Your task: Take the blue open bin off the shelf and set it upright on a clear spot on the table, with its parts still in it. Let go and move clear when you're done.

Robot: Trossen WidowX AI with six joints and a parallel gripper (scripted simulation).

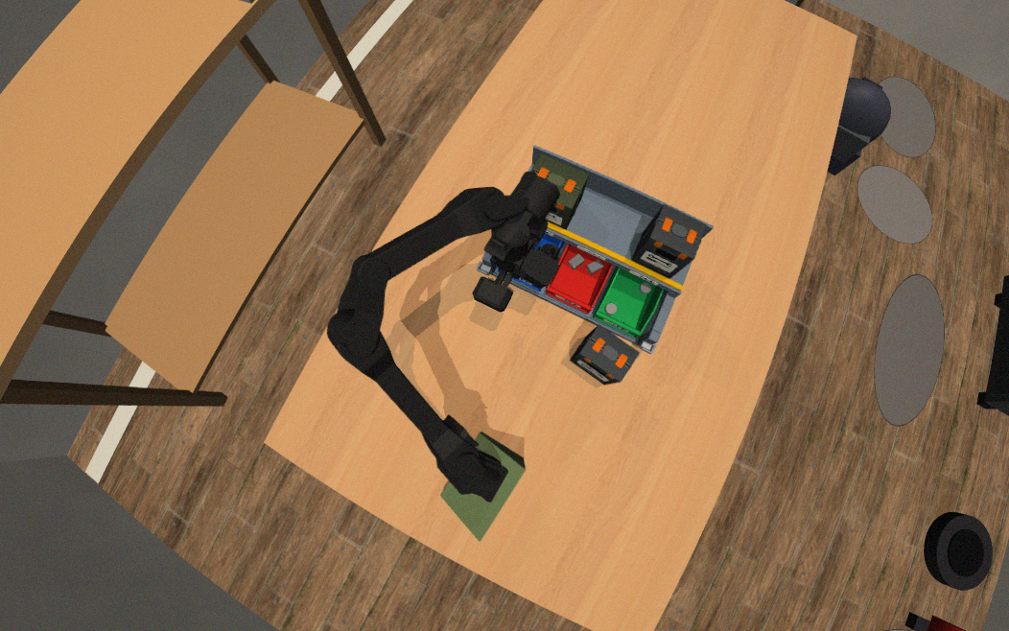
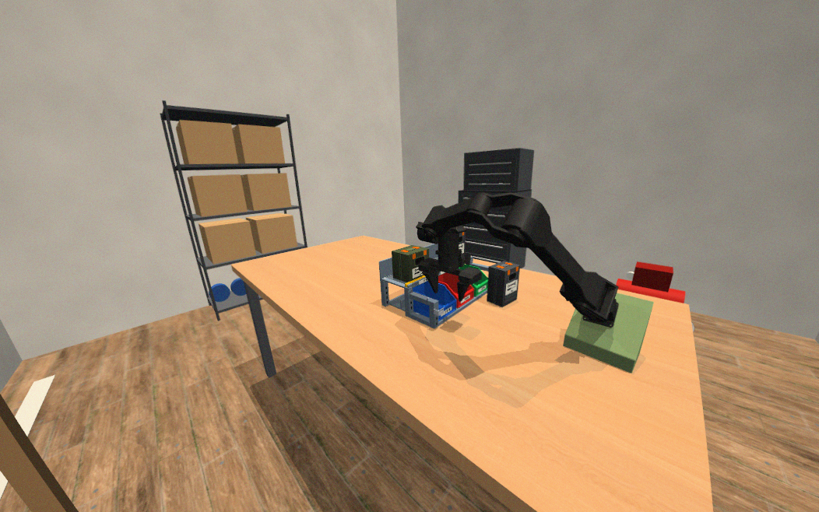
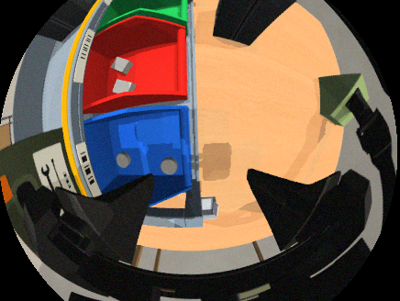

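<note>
Right now my hand is 80 mm short of the blue open bin, 70 mm above it and 10 mm to the left of it. Also, from my hand: olive case: 160 mm ahead, 40 mm above; red bin: 120 mm to the right, 90 mm ahead, 70 mm below; green bin: 230 mm to the right, 90 mm ahead, 70 mm below.
</note>
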